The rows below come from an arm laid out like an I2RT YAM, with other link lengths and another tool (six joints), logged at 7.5 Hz.
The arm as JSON. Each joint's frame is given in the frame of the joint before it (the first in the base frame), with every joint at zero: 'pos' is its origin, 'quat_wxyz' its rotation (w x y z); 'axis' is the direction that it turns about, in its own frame. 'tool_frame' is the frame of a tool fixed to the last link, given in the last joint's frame.
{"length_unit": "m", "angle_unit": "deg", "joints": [
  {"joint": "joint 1", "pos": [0.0, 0.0, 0.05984], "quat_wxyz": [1.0, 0.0, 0.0, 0.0], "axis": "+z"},
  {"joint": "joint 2", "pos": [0.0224, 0.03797, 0.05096], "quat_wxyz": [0.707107, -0.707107, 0.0, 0.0], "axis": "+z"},
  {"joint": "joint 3", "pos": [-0.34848, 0.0, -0.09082], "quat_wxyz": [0.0, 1.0, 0.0, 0.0], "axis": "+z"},
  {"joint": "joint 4", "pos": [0.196, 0.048, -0.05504], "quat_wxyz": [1.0, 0.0, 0.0, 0.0], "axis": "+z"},
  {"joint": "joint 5", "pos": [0.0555, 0.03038, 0.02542], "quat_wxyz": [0.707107, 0.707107, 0.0, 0.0], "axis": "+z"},
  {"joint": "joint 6", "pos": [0.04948, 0.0, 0.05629], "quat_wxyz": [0.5, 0.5, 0.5, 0.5], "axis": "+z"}
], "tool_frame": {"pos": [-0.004, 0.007, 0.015], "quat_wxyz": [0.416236, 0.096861, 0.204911, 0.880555]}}
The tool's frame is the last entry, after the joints.
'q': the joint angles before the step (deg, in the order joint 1, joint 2, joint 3, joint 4, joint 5, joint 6). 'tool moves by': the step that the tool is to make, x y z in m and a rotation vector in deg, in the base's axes. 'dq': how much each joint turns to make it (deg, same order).
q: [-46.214 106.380 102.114 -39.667 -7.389 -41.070]
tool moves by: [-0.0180 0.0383 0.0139 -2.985 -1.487 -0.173]
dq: [2.780 -7.898 -7.902 3.289 2.903 1.202]
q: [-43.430 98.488 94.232 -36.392 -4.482 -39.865]
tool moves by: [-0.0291 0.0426 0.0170 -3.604 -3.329 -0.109]
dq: [2.656 -9.669 -7.653 2.949 2.445 1.362]
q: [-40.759 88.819 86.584 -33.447 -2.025 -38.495]
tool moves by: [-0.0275 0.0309 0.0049 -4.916 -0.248 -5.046]
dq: [3.571 -7.669 -6.462 2.006 9.190 1.788]
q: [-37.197 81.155 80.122 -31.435 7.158 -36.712]
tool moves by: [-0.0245 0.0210 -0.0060 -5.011 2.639 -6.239]
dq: [3.844 -5.617 -6.077 1.062 11.525 0.625]
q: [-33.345 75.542 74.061 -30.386 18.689 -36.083]
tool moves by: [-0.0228 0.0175 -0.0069 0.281 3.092 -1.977]
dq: [1.924 -3.959 -3.004 -4.083 4.037 1.031]
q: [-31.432 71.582 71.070 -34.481 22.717 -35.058]
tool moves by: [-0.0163 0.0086 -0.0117 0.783 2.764 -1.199]
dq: [0.134 -2.449 -3.479 -1.813 1.529 0.187]
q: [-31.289 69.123 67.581 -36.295 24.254 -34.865]
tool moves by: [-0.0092 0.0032 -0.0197 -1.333 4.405 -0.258]
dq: [0.334 -1.419 -5.787 2.381 2.604 -2.540]
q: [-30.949 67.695 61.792 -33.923 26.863 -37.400]
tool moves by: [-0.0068 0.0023 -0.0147 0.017 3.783 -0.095]
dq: [-0.003 -0.581 -3.770 0.662 1.338 -1.573]
